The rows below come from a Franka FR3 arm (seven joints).
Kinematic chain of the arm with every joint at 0, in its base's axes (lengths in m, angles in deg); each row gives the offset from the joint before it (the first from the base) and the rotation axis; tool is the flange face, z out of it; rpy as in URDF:
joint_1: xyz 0 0 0.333 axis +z
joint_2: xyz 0 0 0 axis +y
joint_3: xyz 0 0 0.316 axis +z
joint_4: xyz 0.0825 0 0 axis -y
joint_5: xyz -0.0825 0 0.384 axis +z
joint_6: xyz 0 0 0 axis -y
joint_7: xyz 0.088 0 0 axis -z
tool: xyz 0 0 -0.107 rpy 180 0 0
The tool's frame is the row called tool.
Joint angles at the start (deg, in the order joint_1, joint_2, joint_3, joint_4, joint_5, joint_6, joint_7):
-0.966 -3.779 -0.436 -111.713 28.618 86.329 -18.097
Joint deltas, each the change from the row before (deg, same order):
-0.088 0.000 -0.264 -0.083 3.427 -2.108 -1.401
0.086 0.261 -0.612 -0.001 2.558 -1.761 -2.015
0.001 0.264 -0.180 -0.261 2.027 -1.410 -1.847
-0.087 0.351 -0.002 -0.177 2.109 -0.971 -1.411
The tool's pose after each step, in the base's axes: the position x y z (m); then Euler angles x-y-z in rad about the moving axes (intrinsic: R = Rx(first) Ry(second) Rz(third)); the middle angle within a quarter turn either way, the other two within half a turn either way. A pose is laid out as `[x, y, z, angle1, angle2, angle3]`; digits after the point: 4 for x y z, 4 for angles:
[0.4966, 0.0459, 0.4968, -2.5310, -0.3472, -0.1369]
[0.4949, 0.0469, 0.4966, -2.4732, -0.3659, -0.1479]
[0.4928, 0.0499, 0.4942, -2.4267, -0.3867, -0.1606]
[0.4922, 0.0534, 0.4923, -2.3807, -0.3997, -0.1670]

